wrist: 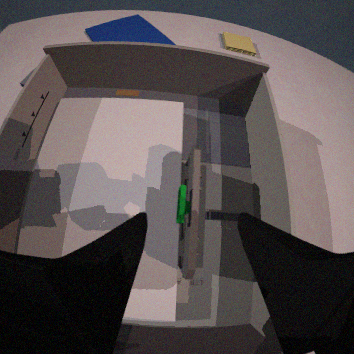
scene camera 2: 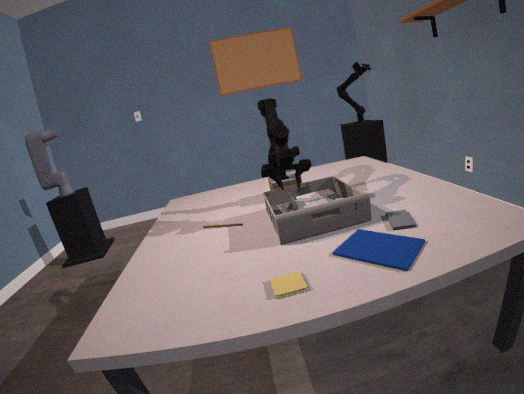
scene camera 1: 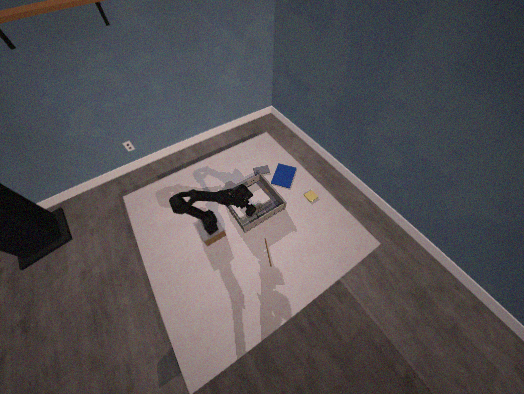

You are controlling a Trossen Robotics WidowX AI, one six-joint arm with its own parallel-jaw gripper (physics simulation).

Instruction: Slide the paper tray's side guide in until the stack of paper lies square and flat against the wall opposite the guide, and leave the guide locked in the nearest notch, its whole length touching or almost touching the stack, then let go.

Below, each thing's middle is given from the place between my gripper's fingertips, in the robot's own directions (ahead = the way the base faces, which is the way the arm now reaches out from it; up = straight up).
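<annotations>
My hand is 6 cm above the side guide (wrist: 190, 212) and 1 cm short of it. Measured from my hand, the white paper stack (wrist: 103, 159) is 8 cm below, 4 cm ahead and 9 cm to the left; the blue book (scene camera 2: 394, 251) is 10 cm below, 40 cm ahead and 9 cm to the left.
</annotations>
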